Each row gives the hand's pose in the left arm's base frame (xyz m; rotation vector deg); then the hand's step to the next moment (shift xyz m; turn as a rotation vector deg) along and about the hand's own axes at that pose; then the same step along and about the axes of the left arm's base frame.
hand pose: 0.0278 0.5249 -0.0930 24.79 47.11 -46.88
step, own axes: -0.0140 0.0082 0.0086 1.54 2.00 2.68
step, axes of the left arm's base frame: 0.0047 0.0063 0.0166 3.46 -1.15 0.53
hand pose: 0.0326 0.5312 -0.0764 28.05 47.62 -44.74
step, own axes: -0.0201 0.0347 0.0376 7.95 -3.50 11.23
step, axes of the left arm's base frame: 0.0357 0.0054 0.0414 5.93 -12.90 -0.04
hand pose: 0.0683 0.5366 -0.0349 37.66 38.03 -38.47
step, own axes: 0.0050 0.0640 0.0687 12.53 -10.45 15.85
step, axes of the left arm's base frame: 0.0722 -0.0125 0.0589 5.15 -21.98 -2.78
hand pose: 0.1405 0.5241 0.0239 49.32 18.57 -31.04
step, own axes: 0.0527 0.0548 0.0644 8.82 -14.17 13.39
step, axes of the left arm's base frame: 0.0780 -0.0383 0.0488 -0.15 -20.84 -4.85
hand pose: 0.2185 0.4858 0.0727 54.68 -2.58 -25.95
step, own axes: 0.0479 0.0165 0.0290 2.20 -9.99 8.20
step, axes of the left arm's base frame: 0.0424 -0.0332 0.0224 -3.46 -12.15 -3.50
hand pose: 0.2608 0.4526 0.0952 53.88 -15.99 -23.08
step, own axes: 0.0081 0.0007 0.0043 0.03 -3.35 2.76
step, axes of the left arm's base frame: 0.0056 -0.0064 0.0035 -1.79 -3.76 -1.21
